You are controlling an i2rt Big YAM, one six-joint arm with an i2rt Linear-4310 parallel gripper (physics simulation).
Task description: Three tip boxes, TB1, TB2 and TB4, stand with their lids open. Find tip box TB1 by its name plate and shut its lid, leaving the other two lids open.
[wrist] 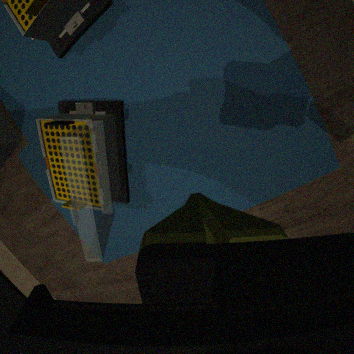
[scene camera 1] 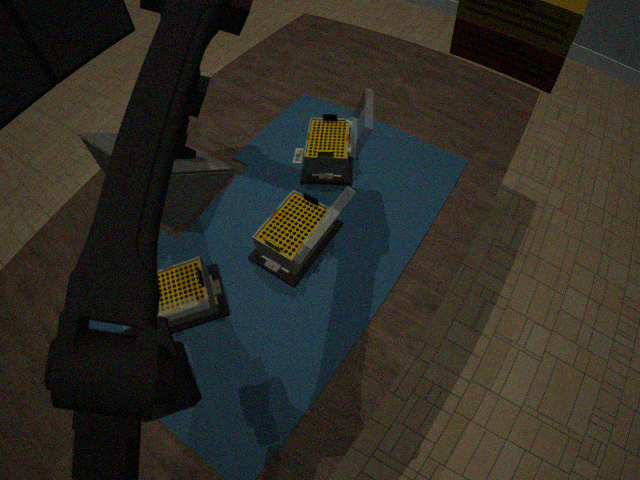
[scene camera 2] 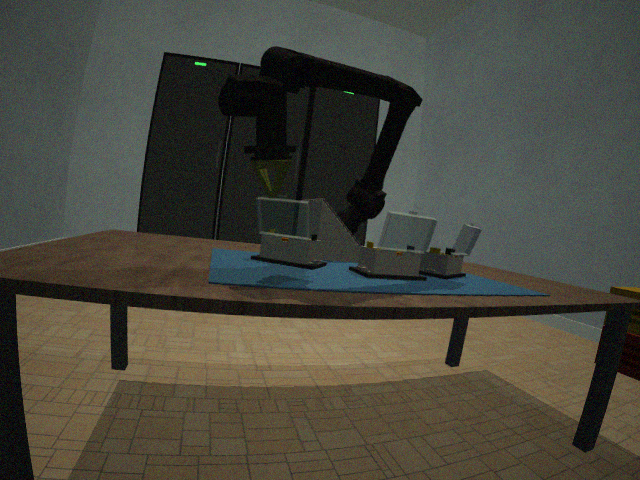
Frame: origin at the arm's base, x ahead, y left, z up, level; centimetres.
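Seen in the pictures: gripper, fingertip midpoint: [wrist: 195,201] [scene camera 1: 184,370] [scene camera 2: 272,198]; arm's base, origin of the base link: [scene camera 2: 338,230].
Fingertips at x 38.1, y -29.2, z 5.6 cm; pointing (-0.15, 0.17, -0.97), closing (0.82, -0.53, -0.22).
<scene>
Offsets run from my fingertips to a thing's top centre. Level surfaces: height alone.
Tip box TB1 [scene camera 1: 183,289] [scene camera 2: 289,248] [wrist: 72,165] has a yellow tip rack. Its clear lid @[dz +1.3, dx -9.7, dy +4.6 cm] [scene camera 2: 284,217] [wrist: 90,235] stands open and upright; my arm hides it in scene camera 1. My gripper [scene camera 2: 272,194] [wrist: 195,201] is shut and empty, its tips a little above the height of the lid's top edge in scene camera 2, and on the lid's outer side in the wrist view. TB2 [scene camera 1: 292,227] [scene camera 2: 390,262] is in the middle, its lid @[dz +1.3, dx +1.7, dy +29.8 cm] [scene camera 1: 338,204] [scene camera 2: 408,230] open. TB4 [scene camera 1: 328,142] [scene camera 2: 443,264] is at the far end, its lid @[dz +1.3, dx -5.5, dy +54.2 cm] [scene camera 1: 366,113] [scene camera 2: 467,238] open. No name plate is readable.
The boxes stand on a blue mat @[dz -14.1 cm] [scene camera 1: 289,335] [scene camera 2: 232,273] [wrist: 165,145] on a brown table @[dz -14.4 cm] [scene camera 1: 439,82] [scene camera 2: 103,258]. A grey wedge-shaped block [scene camera 1: 191,196] [scene camera 2: 336,232] stands behind the boxes. Dark cabinets [scene camera 2: 180,155] stand beyond the table.
</scene>
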